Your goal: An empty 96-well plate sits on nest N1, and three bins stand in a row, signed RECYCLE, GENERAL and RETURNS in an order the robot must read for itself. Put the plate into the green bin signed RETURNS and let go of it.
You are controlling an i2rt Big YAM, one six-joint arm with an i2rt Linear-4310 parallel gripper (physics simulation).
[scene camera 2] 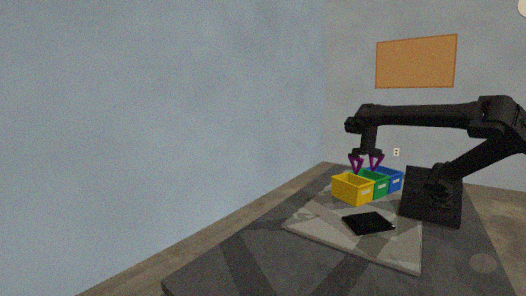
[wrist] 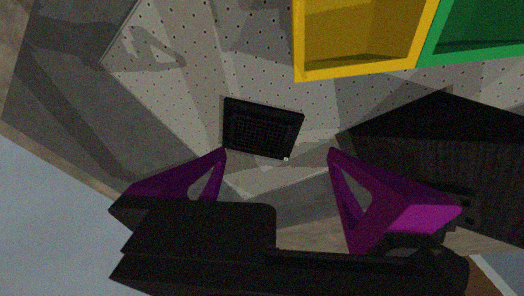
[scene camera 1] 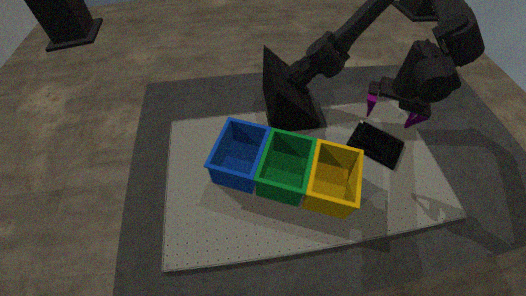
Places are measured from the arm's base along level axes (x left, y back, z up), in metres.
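Pixels of known places: gripper, fingertip midpoint: (scene camera 2: 364, 172) (wrist: 275, 152) (scene camera 1: 386, 121); arm's base, link origin: (scene camera 2: 439, 195) (scene camera 1: 292, 79).
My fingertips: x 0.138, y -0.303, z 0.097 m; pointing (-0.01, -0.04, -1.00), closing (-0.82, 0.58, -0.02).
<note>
Ahead of a thing's pixels: the offset from my fingertips to its top centre. "spot": to the spot under its first point. Level surfaces: height alone.
The black 96-well plate {dx +0.076, dy +0.041, dz -0.158 m} (scene camera 1: 376, 144) (scene camera 2: 368, 223) (wrist: 261, 131) lies flat on its nest, beside the yellow bin. My gripper (scene camera 1: 388, 121) (scene camera 2: 366, 171) (wrist: 275, 152) has magenta fingers, stands wide open and empty, and hangs above the board; in the wrist view the plate shows beyond the gap between the fingertips. The green bin (scene camera 1: 285, 162) (scene camera 2: 381, 186) (wrist: 490, 30) stands in the middle of the row, between the blue and yellow bins. White labels show on the bins in scene camera 2, too small to read. No contents show in the green bin in scene camera 1.
The yellow bin (scene camera 1: 332, 175) (scene camera 2: 352, 190) (wrist: 360, 30) stands nearest the plate, and the blue bin {spot: dx -0.372, dy +0.116, dz -0.178 m} (scene camera 1: 235, 150) (scene camera 2: 395, 181) at the far end. All stand on the pale perforated board {dz -0.184 m} (scene camera 1: 200, 240) (scene camera 2: 400, 260) (wrist: 165, 100). The dark arm base (scene camera 1: 292, 107) (scene camera 2: 430, 200) (wrist: 440, 165) rises beside them.
</note>
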